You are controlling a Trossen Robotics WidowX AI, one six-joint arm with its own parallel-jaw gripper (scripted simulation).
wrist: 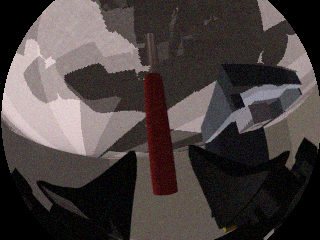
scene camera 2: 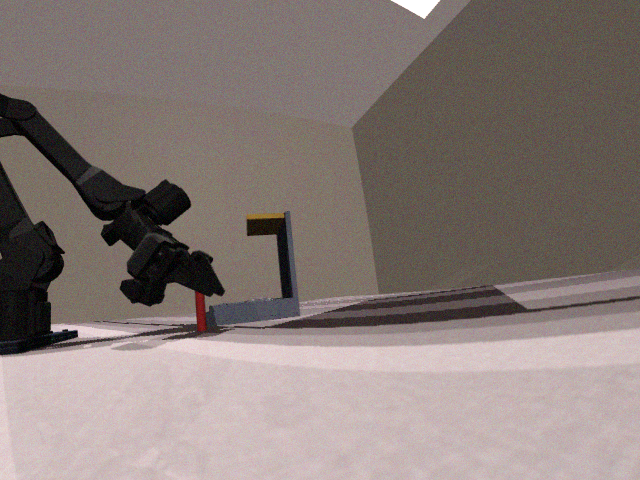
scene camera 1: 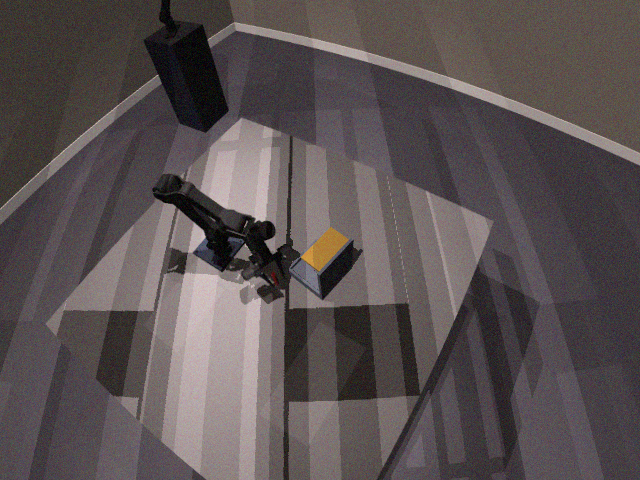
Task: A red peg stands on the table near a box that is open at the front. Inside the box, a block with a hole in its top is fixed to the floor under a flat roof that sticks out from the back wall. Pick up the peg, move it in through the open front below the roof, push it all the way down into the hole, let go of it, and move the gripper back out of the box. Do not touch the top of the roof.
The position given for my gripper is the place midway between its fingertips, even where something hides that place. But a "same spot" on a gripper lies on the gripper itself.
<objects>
my gripper: wrist; scene camera 2 218, 294; scene camera 1
same spot on my gripper: [wrist: 236, 193] = [scene camera 1: 276, 263]
same spot on back wall: [wrist: 250, 148] = [scene camera 2: 283, 281]
</objects>
